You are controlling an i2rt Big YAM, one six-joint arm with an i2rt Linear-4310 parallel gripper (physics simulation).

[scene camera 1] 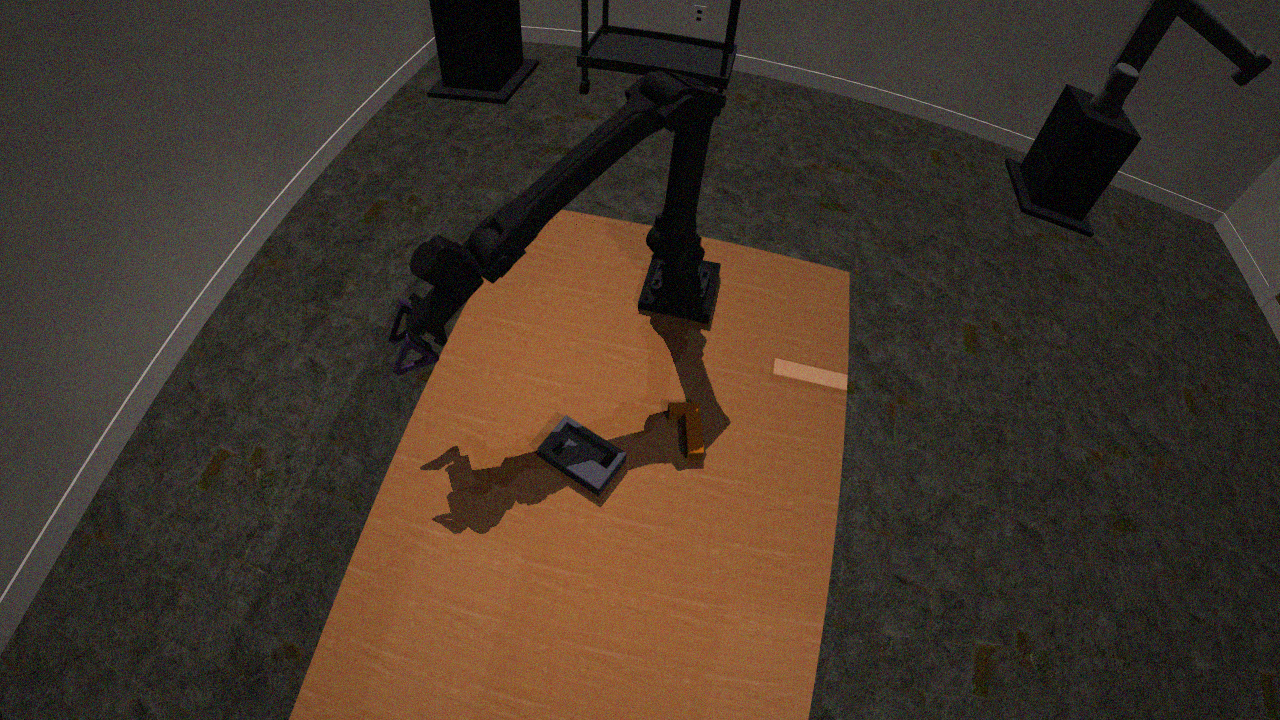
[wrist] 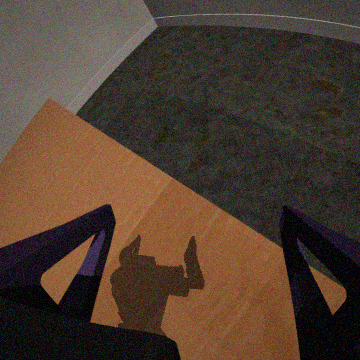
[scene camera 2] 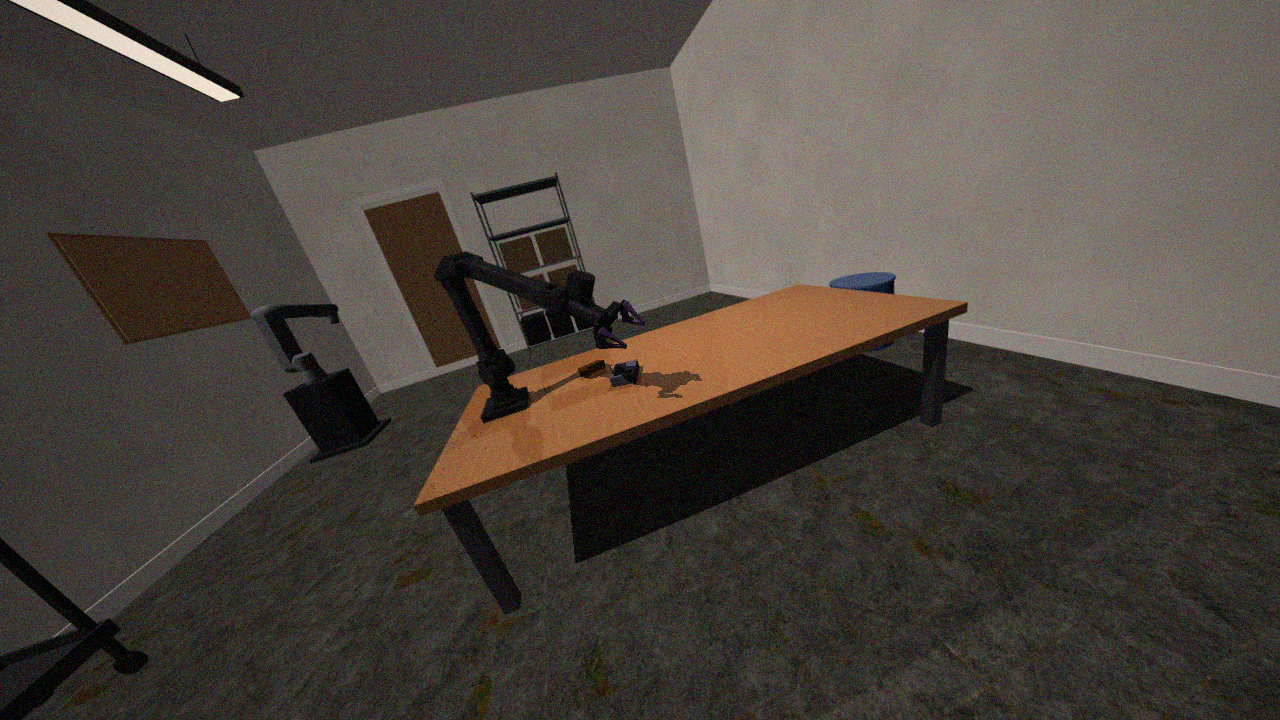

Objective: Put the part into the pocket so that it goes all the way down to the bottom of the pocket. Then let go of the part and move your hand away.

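Where they show: gripper, fingertip midpoint: (scene camera 1: 393,357) (wrist: 194,214) (scene camera 2: 635,334); arm's base, link origin: (scene camera 1: 680,283) (scene camera 2: 506,400).
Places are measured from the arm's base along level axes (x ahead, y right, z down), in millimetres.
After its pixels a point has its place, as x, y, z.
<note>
The orange part (scene camera 1: 693,431) @[358, -103, -2] (scene camera 2: 591,368) @[345, -85, 12] lies on the table, apart from the pocket block; in scene camera 1 it is an elongated piece with a short projection at its far end. The dark grey block with the rectangular pocket (scene camera 1: 610,471) @[483, 25, -7] (scene camera 2: 624,379) @[442, 156, 8] sits to its left in that view, turned at an angle, partly under the arm's shadow. The part is outside the pocket. My gripper (scene camera 1: 395,355) @[480, 415, -208] (scene camera 2: 632,334) @[480, 415, -208] (wrist: 194,214) @[480, 415, -208] is open and empty, raised well above the table near its left edge in scene camera 1. Neither part nor pocket shows in the wrist view.
The arm's base (scene camera 1: 680,291) @[41, -7, -20] (scene camera 2: 503,403) @[3, 59, -12] stands on the wooden table (scene camera 1: 581,608) @[739, 7, 28] (scene camera 2: 787,335) @[1072, 202, 28] (wrist: 75,165) @[993, 318, 28]. A pale strip (scene camera 1: 810,373) lies near the table's right edge in scene camera 1. The arm's shadow falls across the table. A cart and another robot arm stand on the floor away from the table.
</note>
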